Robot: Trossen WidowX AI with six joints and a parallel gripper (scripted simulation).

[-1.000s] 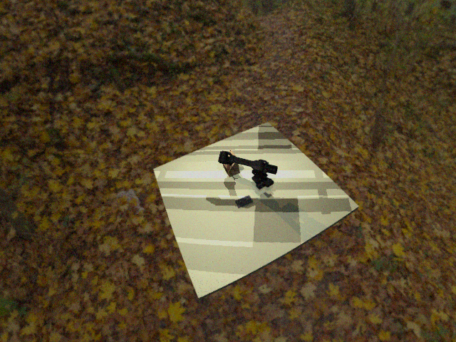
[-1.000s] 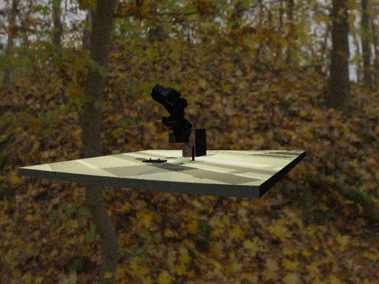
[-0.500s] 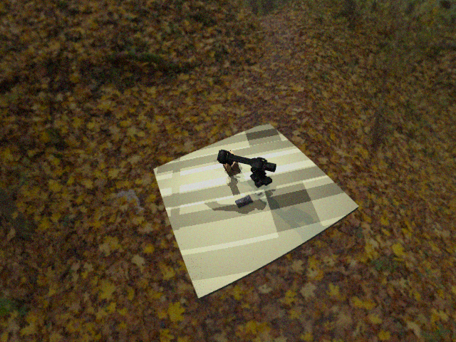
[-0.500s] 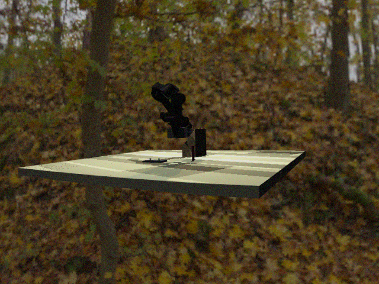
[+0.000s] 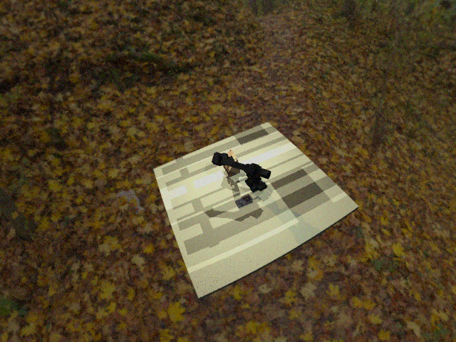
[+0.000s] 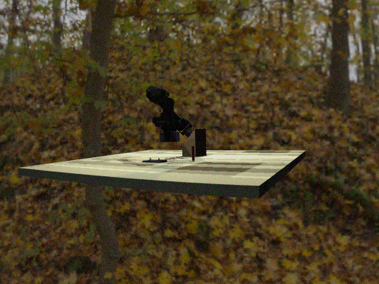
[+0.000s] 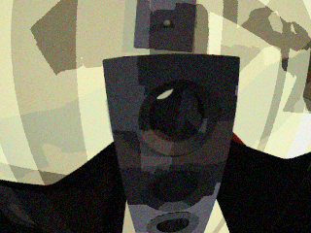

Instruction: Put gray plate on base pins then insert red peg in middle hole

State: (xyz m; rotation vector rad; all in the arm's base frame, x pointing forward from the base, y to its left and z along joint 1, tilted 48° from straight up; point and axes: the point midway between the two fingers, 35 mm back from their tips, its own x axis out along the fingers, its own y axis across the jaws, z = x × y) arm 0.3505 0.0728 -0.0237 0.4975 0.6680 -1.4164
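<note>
The dark base lies 11 cm to the right of my gripper tip, 11 cm below it and 1 cm behind it. From my gripper tip the other things lie so: gray plate (3 cm above); red peg (13 cm behind, 8 cm below, 6 cm to the left).
</note>
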